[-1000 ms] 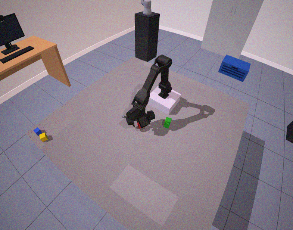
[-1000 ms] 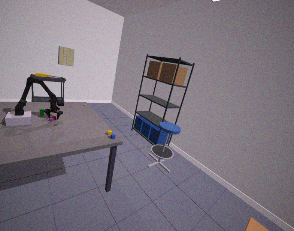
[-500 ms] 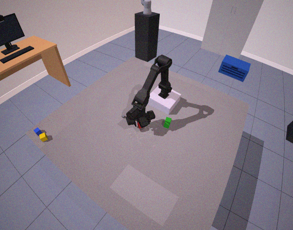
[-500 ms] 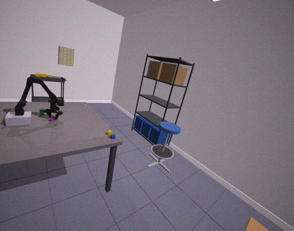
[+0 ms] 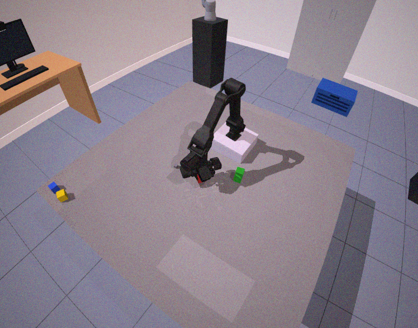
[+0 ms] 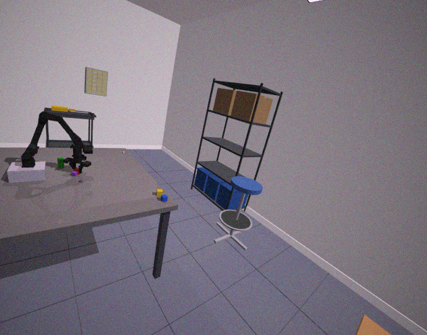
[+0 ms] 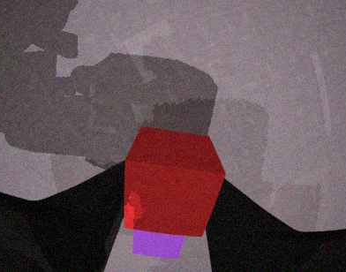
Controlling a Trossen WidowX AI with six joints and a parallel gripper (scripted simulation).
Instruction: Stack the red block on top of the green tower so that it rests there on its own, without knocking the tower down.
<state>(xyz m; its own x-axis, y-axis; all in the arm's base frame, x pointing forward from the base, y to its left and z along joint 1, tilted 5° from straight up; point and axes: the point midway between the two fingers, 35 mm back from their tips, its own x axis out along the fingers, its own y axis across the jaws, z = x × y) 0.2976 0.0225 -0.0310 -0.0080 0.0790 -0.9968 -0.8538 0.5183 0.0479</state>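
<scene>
Now: the purple block 2 cm behind my gripper tip and 3 cm to the right of it. Also, from my gripper tip: blue block (53 cm ahead, 51 cm to the right, 1 cm above); then red block (1 cm above); then yellow block (52 cm ahead, 43 cm to the right, 1 cm above).
</scene>
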